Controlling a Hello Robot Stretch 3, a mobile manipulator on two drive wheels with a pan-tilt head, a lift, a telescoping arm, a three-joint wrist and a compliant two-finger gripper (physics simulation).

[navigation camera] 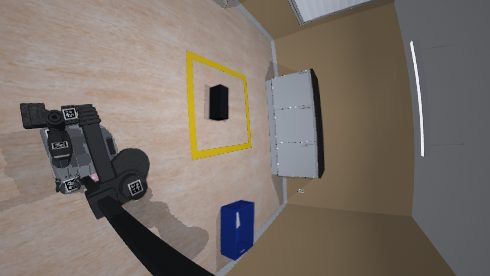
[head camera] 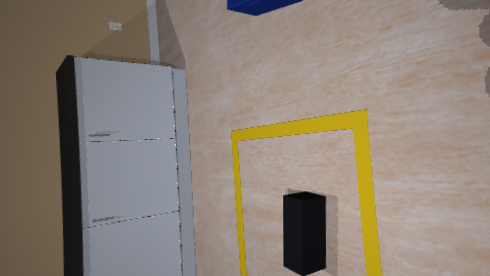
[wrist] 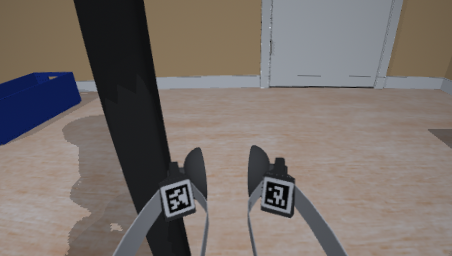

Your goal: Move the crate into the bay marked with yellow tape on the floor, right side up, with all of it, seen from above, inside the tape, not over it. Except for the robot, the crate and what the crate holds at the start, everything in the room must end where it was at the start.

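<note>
The blue crate stands on the floor near the wall, open top up, outside the tape; the head view cuts most of it off. A pale patch shows inside it in the navigation view. The bay's yellow tape outlines a rectangle on the floor, its near part cut off in the head view. My gripper is open, with a gap between its two fingertips and no object there. In the wrist view the crate is to its left, beyond a dark bar, and apart from it.
A black box stands on the floor inside the tape. A grey cabinet stands against the wall beside the bay. The dark bar crosses the wrist view left of the fingers. A white door is in the far wall.
</note>
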